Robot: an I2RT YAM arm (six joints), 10 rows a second.
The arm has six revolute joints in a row. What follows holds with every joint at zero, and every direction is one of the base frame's.
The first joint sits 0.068 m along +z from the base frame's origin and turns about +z.
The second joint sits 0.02 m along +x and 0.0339 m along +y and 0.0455 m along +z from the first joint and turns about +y.
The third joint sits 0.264 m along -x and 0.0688 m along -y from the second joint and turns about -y.
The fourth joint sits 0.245 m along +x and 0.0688 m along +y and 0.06 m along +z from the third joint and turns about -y.
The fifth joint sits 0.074 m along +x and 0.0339 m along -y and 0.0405 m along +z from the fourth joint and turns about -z.
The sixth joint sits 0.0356 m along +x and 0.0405 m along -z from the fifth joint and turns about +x.
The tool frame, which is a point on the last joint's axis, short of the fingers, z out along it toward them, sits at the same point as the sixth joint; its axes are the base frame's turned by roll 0, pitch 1.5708 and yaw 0 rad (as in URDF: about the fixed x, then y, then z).
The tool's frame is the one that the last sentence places.
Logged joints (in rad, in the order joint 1, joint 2, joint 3, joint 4, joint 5, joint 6), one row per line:
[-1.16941 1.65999 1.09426 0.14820 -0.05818 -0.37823]
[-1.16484 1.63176 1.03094 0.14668 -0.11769 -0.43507]
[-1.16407 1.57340 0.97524 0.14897 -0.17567 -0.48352]
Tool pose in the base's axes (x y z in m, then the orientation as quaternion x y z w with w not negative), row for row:
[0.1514 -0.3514 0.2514 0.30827 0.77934 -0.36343 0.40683]
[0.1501 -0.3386 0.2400 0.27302 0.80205 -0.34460 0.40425]
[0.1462 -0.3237 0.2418 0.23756 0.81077 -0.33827 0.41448]
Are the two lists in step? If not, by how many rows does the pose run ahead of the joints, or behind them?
They are in step.
